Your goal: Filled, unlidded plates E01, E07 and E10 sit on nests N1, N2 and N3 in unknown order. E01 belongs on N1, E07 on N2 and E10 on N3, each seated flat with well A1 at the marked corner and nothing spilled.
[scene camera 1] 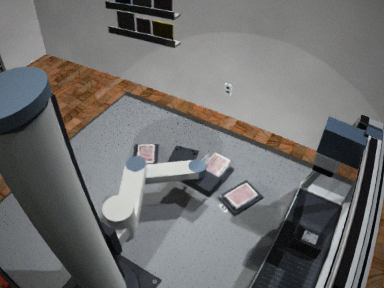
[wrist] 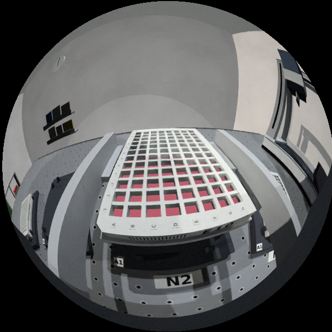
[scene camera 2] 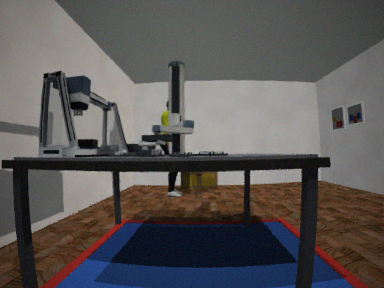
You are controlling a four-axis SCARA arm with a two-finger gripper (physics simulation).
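Observation:
An out nest [wrist: 55,193] and a nest N2 [wrist: 156,258] are visible, and so is the gripper [wrist: 167,137].

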